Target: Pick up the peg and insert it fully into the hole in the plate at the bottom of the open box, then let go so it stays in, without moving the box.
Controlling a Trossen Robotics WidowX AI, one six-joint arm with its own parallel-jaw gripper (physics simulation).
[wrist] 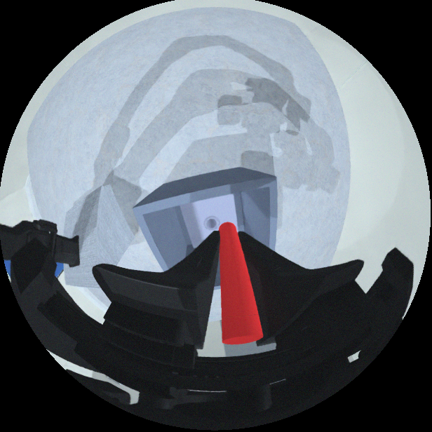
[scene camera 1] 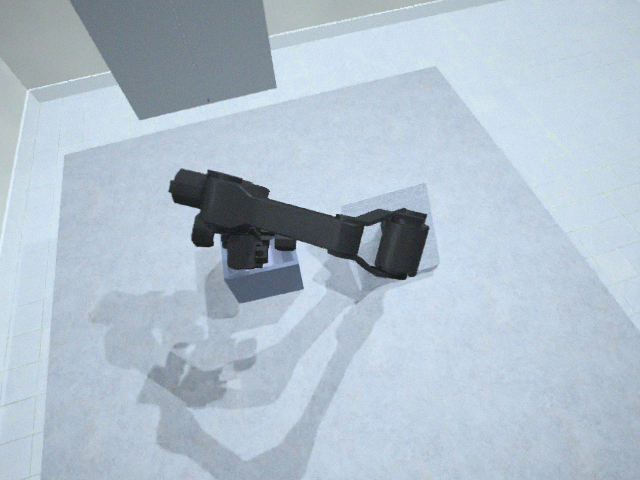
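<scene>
The red peg (wrist: 237, 290) is held between the fingers of my gripper (wrist: 227, 236), which is shut on it. In the wrist view the peg's far end shows near the hole (wrist: 211, 223), a little to its right. The pale plate (wrist: 220, 206) lies at the bottom of the open blue-grey box (scene camera 1: 264, 284) (wrist: 148, 239). In scene camera 1 the gripper's body hangs over the box and hides much of its opening; the fingertips and the peg are hidden there. The wrist view looks down into the box past the fingers, and the near part of the box is hidden by them.
A textured grey block (scene camera 1: 385, 198) (wrist: 107, 245) stands to the right of the box in scene camera 1, under the arm's base-side joint. A large grey panel (scene camera 1: 191, 51) stands at the back. The arm's shadows fall on the grey mat (scene camera 1: 465, 335) in front.
</scene>
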